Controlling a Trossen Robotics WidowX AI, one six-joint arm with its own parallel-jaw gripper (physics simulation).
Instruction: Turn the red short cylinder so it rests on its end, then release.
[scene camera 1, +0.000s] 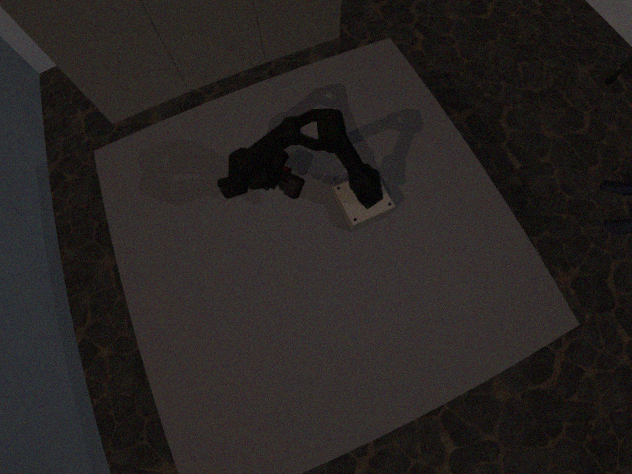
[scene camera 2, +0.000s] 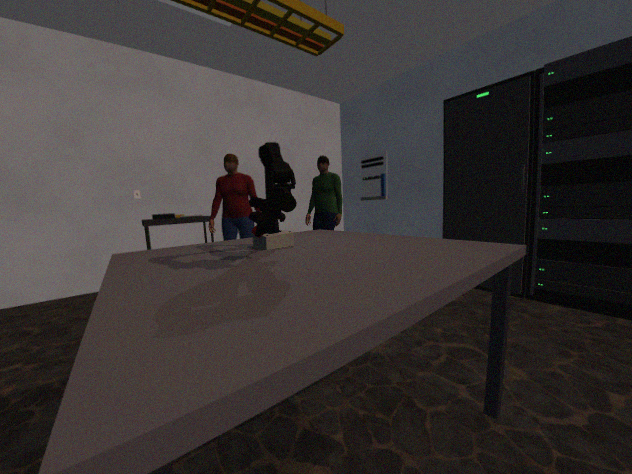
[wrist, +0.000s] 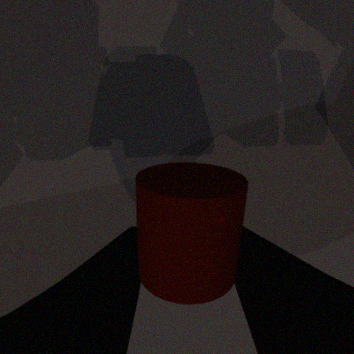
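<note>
The red short cylinder (wrist: 189, 240) is held between the two black fingers in the wrist view, with one dark round end face showing at its top in that picture. My gripper (wrist: 185, 236) is shut on its sides. In scene camera 1, a small red part of the cylinder (scene camera 1: 287, 168) shows beside the dark fingers, left of the arm's base; the rest is hidden. In scene camera 2, a bit of red (scene camera 2: 254, 230) shows low beside the arm, seemingly above the table top. The cylinder's exact tilt against the table is hard to tell in the dim light.
The arm's pale base block (scene camera 1: 355, 208) (scene camera 2: 278, 240) stands on the table (scene camera 1: 326, 316) (scene camera 2: 285, 316), right of the gripper in scene camera 1. Shadows of the arm lie across the table. Two people, in red (scene camera 2: 235, 196) and green (scene camera 2: 325, 193), stand beyond it.
</note>
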